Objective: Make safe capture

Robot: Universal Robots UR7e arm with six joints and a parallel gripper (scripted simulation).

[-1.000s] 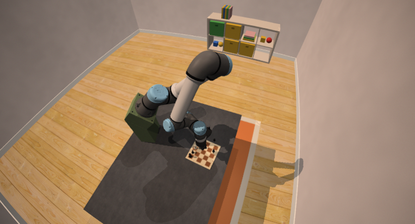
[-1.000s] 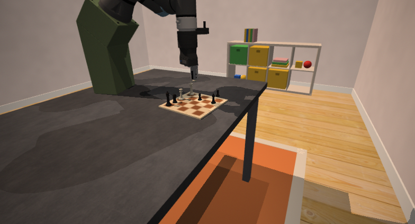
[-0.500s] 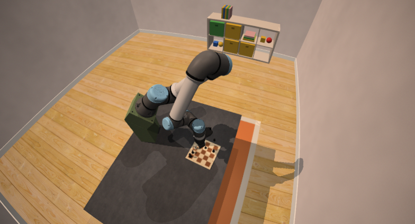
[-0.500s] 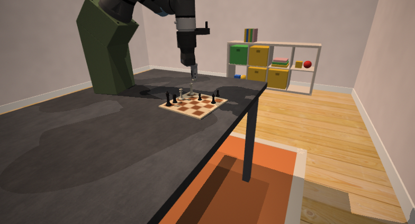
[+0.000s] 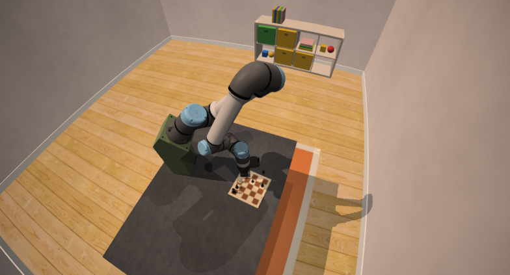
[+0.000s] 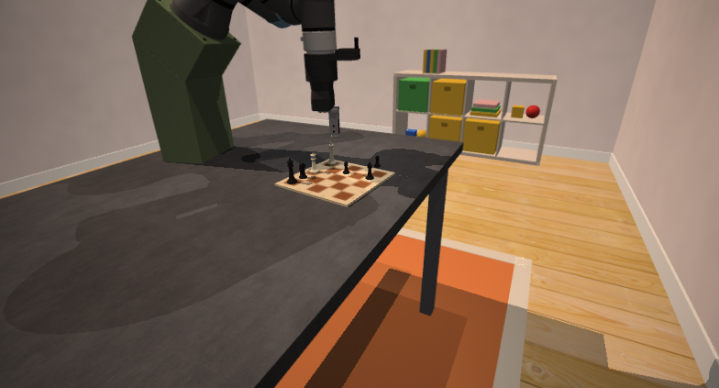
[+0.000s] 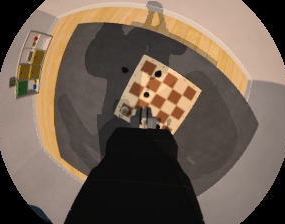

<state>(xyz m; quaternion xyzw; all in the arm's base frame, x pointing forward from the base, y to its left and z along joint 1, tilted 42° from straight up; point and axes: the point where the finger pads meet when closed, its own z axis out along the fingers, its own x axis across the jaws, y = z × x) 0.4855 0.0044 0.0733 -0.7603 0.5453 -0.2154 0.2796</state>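
The small chessboard is 2 cm ahead of my hand, 3 cm to the right of it and 13 cm below it. From my hand the other things lie so: small white pawn 1 cm below.
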